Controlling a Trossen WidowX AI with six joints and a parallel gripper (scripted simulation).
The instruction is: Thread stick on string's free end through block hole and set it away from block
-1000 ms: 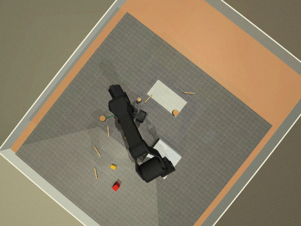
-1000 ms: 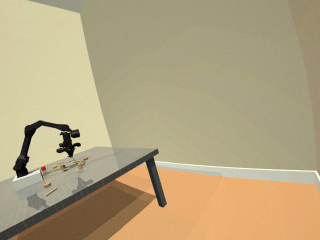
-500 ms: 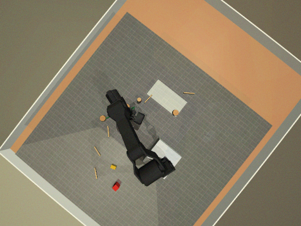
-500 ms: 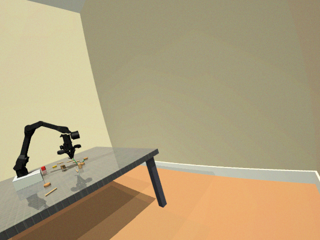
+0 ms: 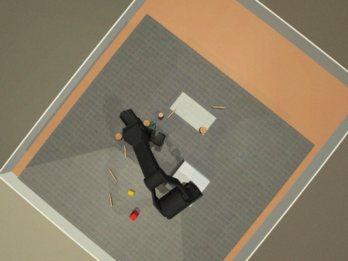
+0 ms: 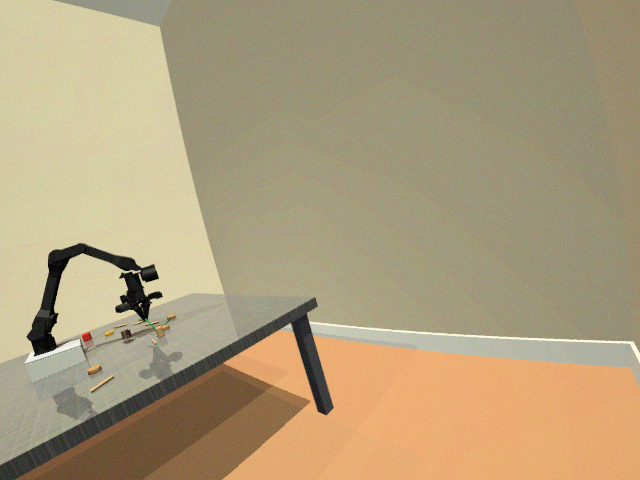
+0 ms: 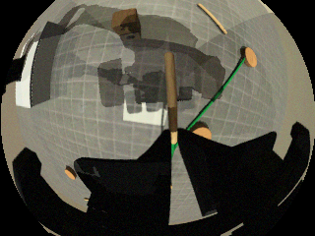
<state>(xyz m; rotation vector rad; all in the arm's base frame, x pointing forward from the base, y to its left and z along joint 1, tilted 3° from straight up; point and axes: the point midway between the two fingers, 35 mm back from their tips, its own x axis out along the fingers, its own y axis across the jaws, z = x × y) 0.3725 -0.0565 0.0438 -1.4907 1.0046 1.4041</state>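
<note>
Now: the wooden block 120 mm to the left of my gripper tip, 90 mm behind it and 50 mm below it. From my gripper tip the other things lie so: yellow cube: 340 mm to the left, 160 mm behind, 50 mm below; round button: 150 mm to the left, 120 mm ahead, 50 mm below; thin wooden stick: 10 mm to the left.
</note>
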